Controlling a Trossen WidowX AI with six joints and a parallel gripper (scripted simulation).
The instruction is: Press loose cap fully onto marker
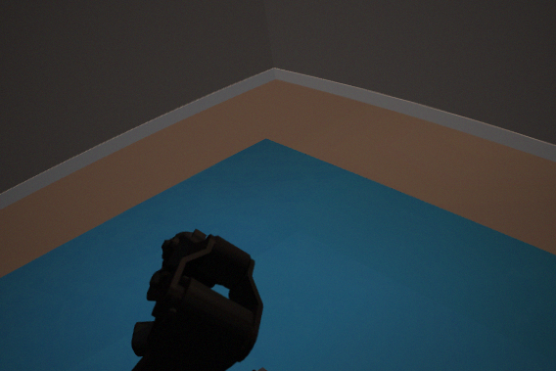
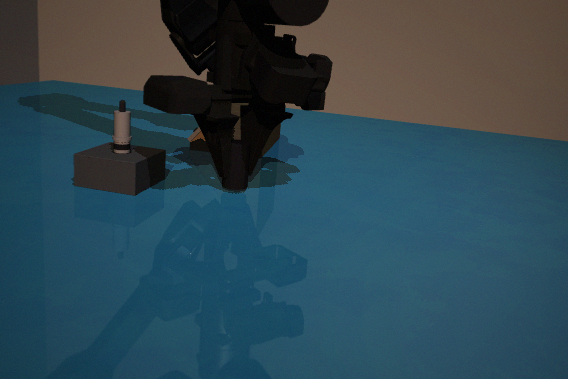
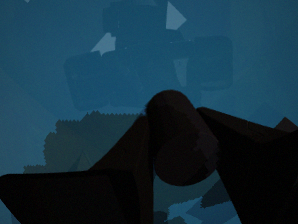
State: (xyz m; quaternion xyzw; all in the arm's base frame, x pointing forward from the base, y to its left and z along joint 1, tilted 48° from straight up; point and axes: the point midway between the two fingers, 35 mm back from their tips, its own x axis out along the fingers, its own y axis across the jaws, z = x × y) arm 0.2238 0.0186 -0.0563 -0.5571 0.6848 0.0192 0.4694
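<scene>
My gripper tip is 30 mm short of the dark grey holder block and 110 mm to the left of it. Round my gripper tip: dark marker cap 10 mm above.
</scene>
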